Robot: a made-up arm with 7 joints. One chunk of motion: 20 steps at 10 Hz.
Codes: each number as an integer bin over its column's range. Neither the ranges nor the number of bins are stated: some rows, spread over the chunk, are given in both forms.
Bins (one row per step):
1: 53 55 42 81 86 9
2: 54 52 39 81 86 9
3: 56 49 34 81 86 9
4: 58 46 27 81 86 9
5: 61 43 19 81 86 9
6: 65 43 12 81 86 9
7: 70 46 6 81 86 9
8: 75 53 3 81 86 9
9: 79 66 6 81 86 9
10: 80 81 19 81 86 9
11: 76 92 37 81 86 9
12: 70 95 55 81 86 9
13: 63 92 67 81 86 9
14: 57 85 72 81 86 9
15: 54 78 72 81 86 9
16: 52 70 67 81 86 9
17: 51 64 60 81 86 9
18: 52 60 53 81 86 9
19: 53 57 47 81 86 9
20: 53 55 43 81 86 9
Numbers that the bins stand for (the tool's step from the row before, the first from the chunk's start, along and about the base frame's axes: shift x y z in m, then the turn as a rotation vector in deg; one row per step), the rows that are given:
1: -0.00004 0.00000 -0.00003 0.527 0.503 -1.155
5: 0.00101 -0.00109 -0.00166 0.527 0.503 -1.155
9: 0.00337 0.00100 -0.00258 0.527 0.503 -1.155
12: 0.00219 0.00364 0.00089 0.527 0.503 -1.155
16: -0.00017 0.00136 0.00174 0.527 0.503 -1.155
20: -0.00004 0.00000 0.00004 0.527 0.503 -1.155
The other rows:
2: 0.00009 -0.00027 -0.00024 0.527 0.503 -1.155
3: 0.00035 -0.00055 -0.00060 0.527 0.503 -1.155
4: 0.00062 -0.00082 -0.00109 0.527 0.503 -1.155
6: 0.00154 -0.00109 -0.00215 0.527 0.503 -1.155
7: 0.00219 -0.00082 -0.00258 0.527 0.503 -1.155
8: 0.00285 -0.00018 -0.00279 0.527 0.503 -1.155
10: 0.00351 0.00236 -0.00166 0.527 0.503 -1.155
11: 0.00298 0.00336 -0.00038 0.527 0.503 -1.155
13: 0.00127 0.00336 0.00174 0.527 0.503 -1.155
14: 0.00048 0.00273 0.00209 0.527 0.503 -1.155
15: 0.00009 0.00209 0.00209 0.527 0.503 -1.155
17: -0.00030 0.00082 0.00124 0.527 0.503 -1.155
18: -0.00017 0.00045 0.00075 0.527 0.503 -1.155
19: -0.00004 0.00018 0.00032 0.527 0.503 -1.155

